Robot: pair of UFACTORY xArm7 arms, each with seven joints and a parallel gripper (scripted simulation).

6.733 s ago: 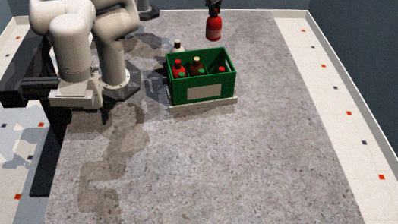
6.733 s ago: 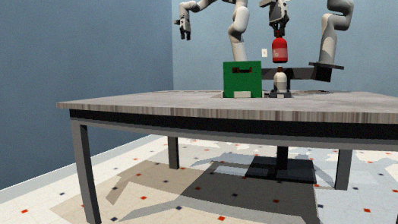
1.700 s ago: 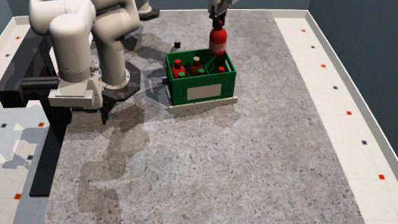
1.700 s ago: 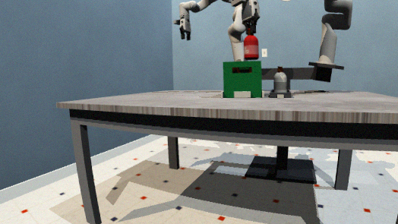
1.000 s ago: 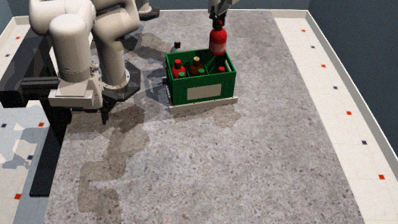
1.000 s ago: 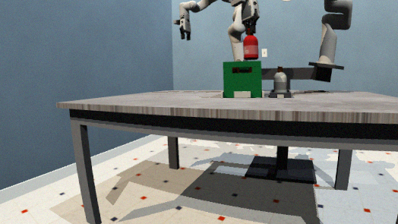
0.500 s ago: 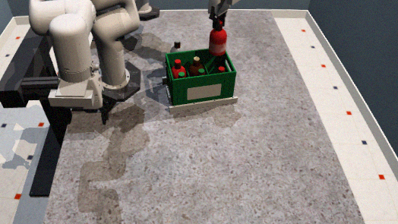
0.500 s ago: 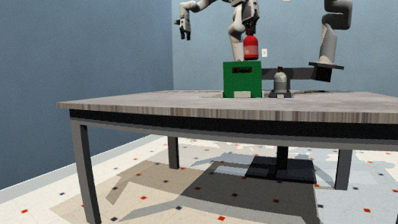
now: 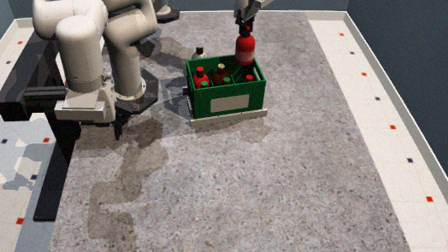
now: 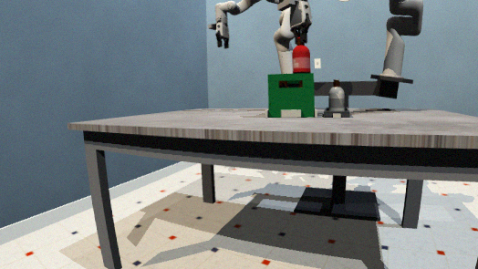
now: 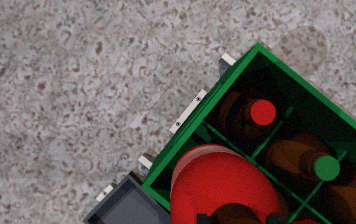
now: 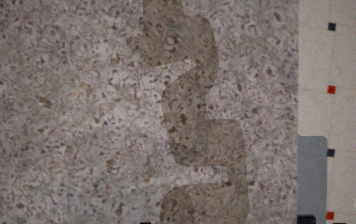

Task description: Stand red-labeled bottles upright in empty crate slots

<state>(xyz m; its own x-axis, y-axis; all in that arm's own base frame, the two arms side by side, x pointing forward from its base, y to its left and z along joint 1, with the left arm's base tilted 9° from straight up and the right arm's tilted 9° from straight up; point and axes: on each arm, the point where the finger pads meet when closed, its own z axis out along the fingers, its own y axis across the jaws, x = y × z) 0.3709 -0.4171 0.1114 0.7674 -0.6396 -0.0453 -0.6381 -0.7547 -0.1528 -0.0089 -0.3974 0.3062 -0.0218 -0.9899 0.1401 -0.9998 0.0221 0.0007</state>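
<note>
The green crate is 70 mm behind my left hand, 70 mm to the right of it and 240 mm below it. Also, from my left hand: pale bottle 190 mm behind, 110 mm to the left, 240 mm below; dark tray 100 mm behind, 120 mm to the left, 310 mm below.
</note>
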